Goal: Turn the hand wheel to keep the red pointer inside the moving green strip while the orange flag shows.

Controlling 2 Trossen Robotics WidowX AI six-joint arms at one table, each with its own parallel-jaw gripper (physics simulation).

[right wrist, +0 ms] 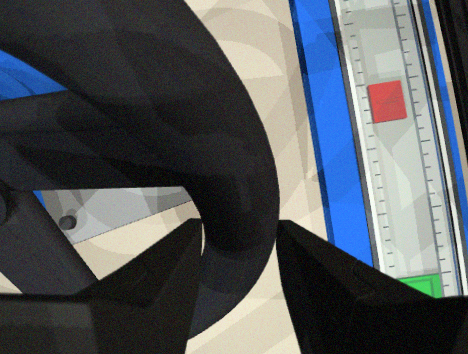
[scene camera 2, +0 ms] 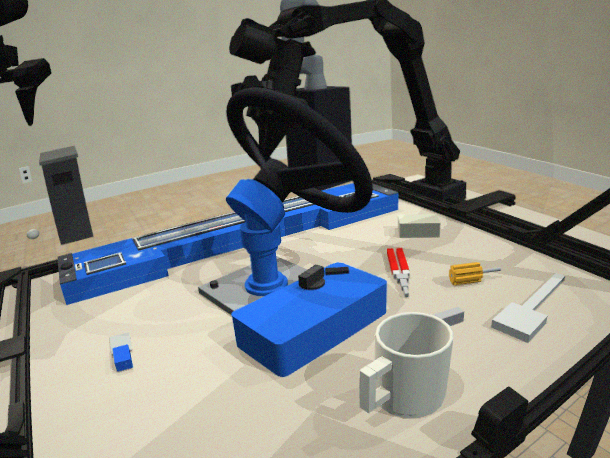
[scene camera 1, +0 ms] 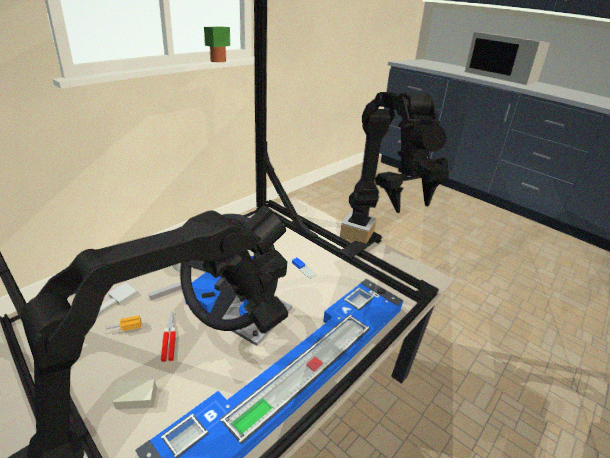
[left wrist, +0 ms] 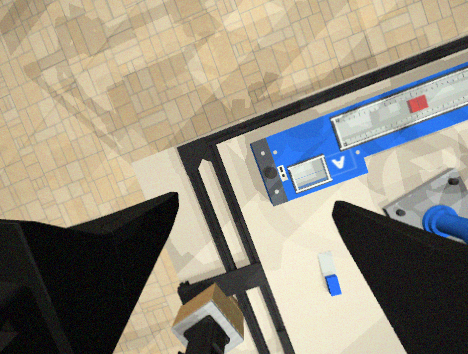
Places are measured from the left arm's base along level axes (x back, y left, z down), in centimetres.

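Pixels of known places: left gripper, fingertip midpoint: (scene camera 2: 6,128) (scene camera 1: 412,209) (left wrist: 255,203); right gripper, fingertip midpoint: (right wrist: 239,231) (scene camera 2: 264,156) (scene camera 1: 259,305); left arm's base at its link origin: (scene camera 1: 359,219) (left wrist: 206,336); right arm's base at its link origin: (scene camera 2: 438,181).
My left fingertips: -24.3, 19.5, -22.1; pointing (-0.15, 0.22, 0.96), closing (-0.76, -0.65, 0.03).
Ahead of a thing's pixels: the offset from my left fingertips to its top centre, as dx, dy, dz. "pt": to the spot under its first point.
The black hand wheel (scene camera 1: 220,321) (scene camera 2: 357,165) (right wrist: 245,150) stands tilted on its blue column. My right gripper (right wrist: 239,231) is shut on its rim, one finger on each side; its fingertips are hidden in scene camera 1. My left gripper (scene camera 1: 413,207) (left wrist: 255,203) is open and empty, off beside the table, far from the wheel. The red pointer @(pt -35.1, -9.1, +26.1) (scene camera 1: 314,364) (left wrist: 417,103) (right wrist: 388,101) is between the middle and the A end of the track. The green strip @(pt -52.4, -14.7, +26.2) (scene camera 1: 252,416) (right wrist: 425,286) is at the B end, apart from the pointer. No orange flag shows in the A window @(-9.6, -7.4, +26.2) (scene camera 1: 359,298) or B window @(-62.1, -23.8, +26.2) (scene camera 1: 184,435).
The blue gauge housing (scene camera 1: 280,366) (scene camera 2: 200,250) runs along the table edge. A blue box (scene camera 2: 310,320) and grey mug @(pt -15.2, -64.9, +23.9) (scene camera 2: 415,375) stand near the wheel. Red pliers @(-42.8, -46.2, +29.2) (scene camera 1: 168,345) (scene camera 2: 398,262), an orange screwdriver @(-47.3, -58.0, +27.0) (scene camera 1: 131,323) (scene camera 2: 466,273) and a blue-and-white stick @(-1.2, -28.5, +28.5) (scene camera 2: 122,356) (left wrist: 330,275) lie on the table.
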